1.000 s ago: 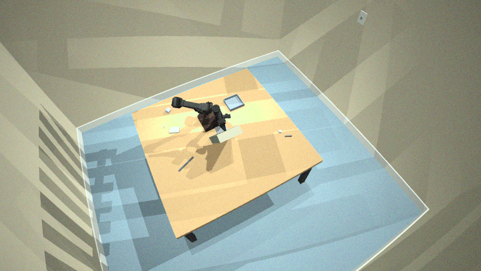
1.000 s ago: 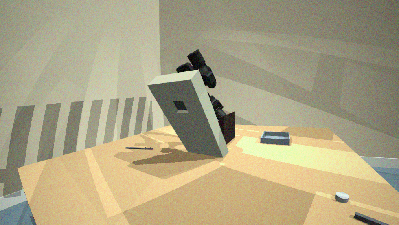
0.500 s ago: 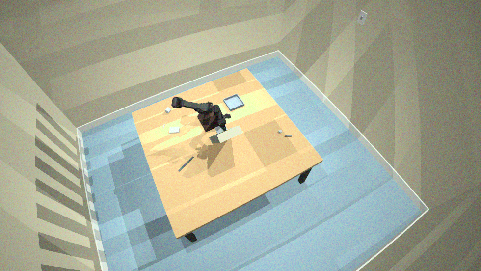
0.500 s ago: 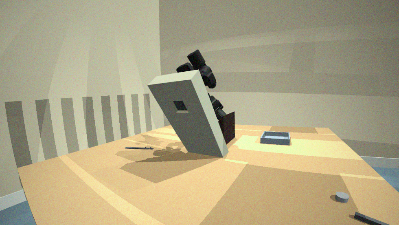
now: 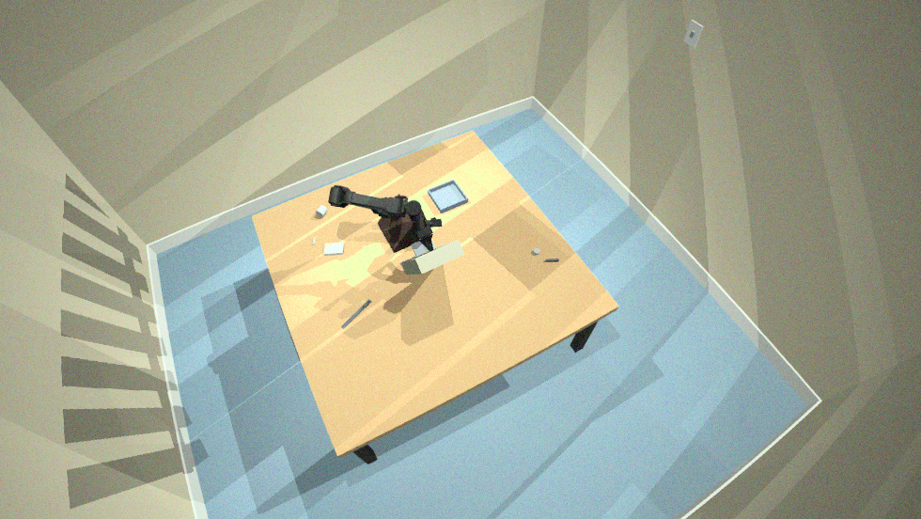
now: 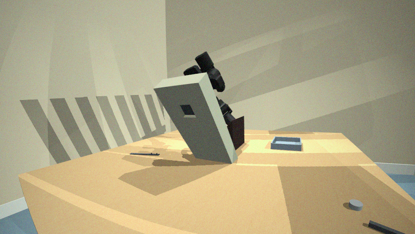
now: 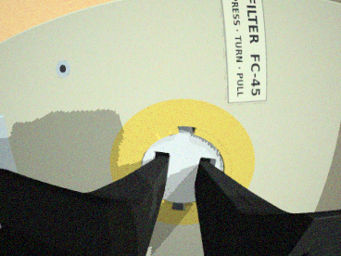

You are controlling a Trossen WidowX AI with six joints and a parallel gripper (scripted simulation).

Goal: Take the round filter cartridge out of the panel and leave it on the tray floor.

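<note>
Now: the white round filter cartridge 10 mm below my gripper tip and 10 mm ahead of it. The rest, counted from my gripper tip: blue-grey tray (430 mm behind, 290 mm to the left, 250 mm below); then grey service panel (80 mm below, 40 mm behind); then short dark bar (520 mm to the left, 250 mm below, 140 mm ahead).
</note>
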